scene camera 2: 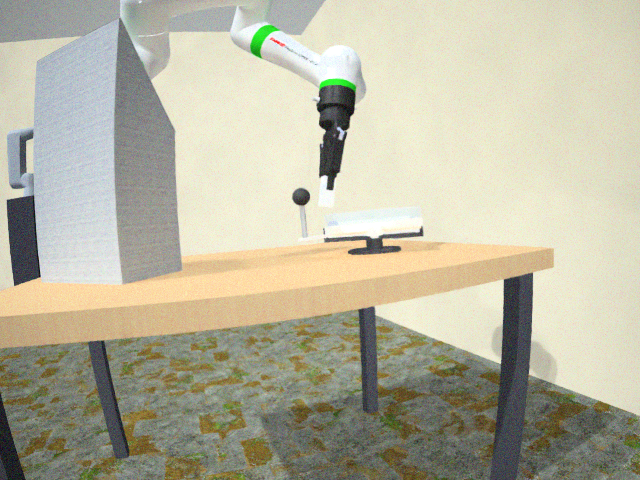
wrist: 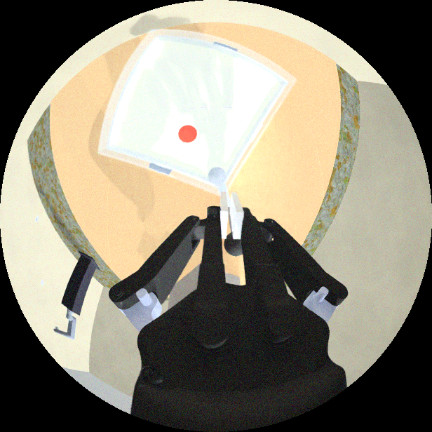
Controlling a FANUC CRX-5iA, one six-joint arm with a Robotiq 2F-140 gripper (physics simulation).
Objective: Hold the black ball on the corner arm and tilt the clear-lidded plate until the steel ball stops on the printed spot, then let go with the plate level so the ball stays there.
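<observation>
The black ball [scene camera 2: 300, 196] [wrist: 233, 245] tops an upright rod on the plate's corner arm. My gripper [scene camera 2: 326, 198] [wrist: 227, 201] is shut, its white fingertips nearly together, with no ball between them. In the scene view the tips are to the right of the black ball, over the plate's near side; in the wrist view they partly cover the ball and rod. The clear-lidded plate [scene camera 2: 377, 225] [wrist: 132, 159] sits on a black stand [scene camera 2: 374, 250]. The red printed spot [wrist: 187, 133] is inside it. The grey steel ball [wrist: 217, 175] rests in the corner nearest the arm, off the spot.
A tall grey block [scene camera 2: 77, 165] stands on the wooden table [scene camera 2: 289, 289] at the left in the scene view. A black post with a grey hook-shaped top [scene camera 2: 16, 157] [wrist: 79, 285] is beyond the table's edge. A wall rises behind the table.
</observation>
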